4 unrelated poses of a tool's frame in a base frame.
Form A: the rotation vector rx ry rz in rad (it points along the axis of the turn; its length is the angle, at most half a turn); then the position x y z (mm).
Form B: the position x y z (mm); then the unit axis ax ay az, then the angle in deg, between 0 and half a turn. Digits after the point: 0 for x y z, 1 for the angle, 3 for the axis.
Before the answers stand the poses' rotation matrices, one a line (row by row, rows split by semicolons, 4 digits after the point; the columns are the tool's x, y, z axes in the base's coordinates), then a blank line. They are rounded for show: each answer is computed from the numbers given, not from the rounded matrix.
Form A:
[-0.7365 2.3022 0.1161 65 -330 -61]
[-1.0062 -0.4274 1.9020 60 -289 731]
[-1.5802 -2.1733 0.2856 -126 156 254]
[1.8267 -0.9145 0.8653 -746 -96 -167]
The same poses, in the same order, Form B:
-0.5885 -0.5386 0.6029; -0.4752 0.8338 0.2810; -0.6541 -0.1212 -0.7467
-0.2504 -0.5626 -0.7879; 0.8456 -0.5234 0.1050; -0.4714 -0.6400 0.6068
-0.2535 0.8510 -0.4599; 0.9409 0.3273 0.0868; 0.2244 -0.4107 -0.8837
0.4836 -0.8552 0.1862; -0.2332 -0.3309 -0.9144; 0.8436 0.3988 -0.3595

[65 -330 -61 -0.304 0.951 0.048 138.7]
[60 -289 731 -0.459 -0.195 0.867 125.7]
[-126 156 254 -0.585 -0.804 0.106 154.8]
[-746 -96 -167 0.823 -0.412 0.390 127.1]

